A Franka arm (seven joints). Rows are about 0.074 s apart.
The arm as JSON. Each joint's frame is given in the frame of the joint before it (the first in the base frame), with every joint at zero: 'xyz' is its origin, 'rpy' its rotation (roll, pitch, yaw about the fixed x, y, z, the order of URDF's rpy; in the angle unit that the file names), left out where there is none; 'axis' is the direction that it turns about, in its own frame. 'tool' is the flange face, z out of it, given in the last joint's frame.
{
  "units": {
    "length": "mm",
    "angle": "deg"
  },
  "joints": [
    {
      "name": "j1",
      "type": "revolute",
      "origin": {
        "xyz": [
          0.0,
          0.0,
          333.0
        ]
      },
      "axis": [
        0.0,
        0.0,
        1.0
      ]
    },
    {
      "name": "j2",
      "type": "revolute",
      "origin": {
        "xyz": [
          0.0,
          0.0,
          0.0
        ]
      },
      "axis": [
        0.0,
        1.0,
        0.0
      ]
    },
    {
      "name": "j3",
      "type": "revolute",
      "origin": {
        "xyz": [
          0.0,
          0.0,
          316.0
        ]
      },
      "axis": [
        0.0,
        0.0,
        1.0
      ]
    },
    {
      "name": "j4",
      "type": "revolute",
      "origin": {
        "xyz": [
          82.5,
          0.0,
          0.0
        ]
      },
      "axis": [
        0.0,
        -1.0,
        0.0
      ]
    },
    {
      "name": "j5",
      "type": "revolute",
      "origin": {
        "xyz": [
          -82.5,
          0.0,
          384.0
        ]
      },
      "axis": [
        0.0,
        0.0,
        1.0
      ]
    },
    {
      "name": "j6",
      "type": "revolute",
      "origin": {
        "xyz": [
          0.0,
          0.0,
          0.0
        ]
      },
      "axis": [
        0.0,
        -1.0,
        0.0
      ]
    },
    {
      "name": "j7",
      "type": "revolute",
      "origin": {
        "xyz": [
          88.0,
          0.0,
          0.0
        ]
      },
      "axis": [
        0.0,
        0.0,
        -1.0
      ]
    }
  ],
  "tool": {
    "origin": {
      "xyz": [
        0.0,
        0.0,
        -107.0
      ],
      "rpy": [
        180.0,
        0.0,
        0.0
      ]
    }
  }
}
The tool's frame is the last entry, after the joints.
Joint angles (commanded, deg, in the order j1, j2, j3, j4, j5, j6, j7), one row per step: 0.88 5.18 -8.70 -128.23 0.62 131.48 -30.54; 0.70 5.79 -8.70 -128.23 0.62 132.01 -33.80; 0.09 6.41 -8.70 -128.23 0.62 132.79 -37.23; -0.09 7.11 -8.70 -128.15 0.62 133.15 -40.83; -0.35 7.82 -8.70 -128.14 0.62 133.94 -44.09; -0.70 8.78 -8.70 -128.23 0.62 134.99 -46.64; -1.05 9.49 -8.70 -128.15 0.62 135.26 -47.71; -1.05 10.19 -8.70 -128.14 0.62 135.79 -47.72; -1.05 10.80 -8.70 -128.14 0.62 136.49 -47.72; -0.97 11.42 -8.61 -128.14 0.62 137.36 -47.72; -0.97 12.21 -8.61 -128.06 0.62 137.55 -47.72; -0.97 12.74 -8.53 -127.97 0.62 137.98 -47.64
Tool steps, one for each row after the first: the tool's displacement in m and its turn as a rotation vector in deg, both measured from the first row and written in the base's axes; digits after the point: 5 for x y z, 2 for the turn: 0.00069 -0.00180 -0.00481 0.03 0.09 3.08; 0.00121 -0.00762 -0.00935 0.01 -0.05 5.91; 0.00187 -0.00944 -0.01469 0.08 0.23 9.33; 0.00276 -0.01207 -0.02000 0.06 0.18 12.34; 0.00321 -0.01554 -0.02797 0.00 0.22 14.55; 0.00318 -0.01891 -0.03358 0.04 0.60 15.27; 0.00373 -0.01908 -0.03923 -0.02 0.77 15.29; 0.00456 -0.01928 -0.04386 -0.14 0.71 15.31; 0.00591 -0.01796 -0.04838 -0.29 0.49 15.49; 0.00597 -0.01807 -0.05490 -0.26 1.02 15.50; 0.00688 -0.01751 -0.05863 -0.32 1.04 15.51
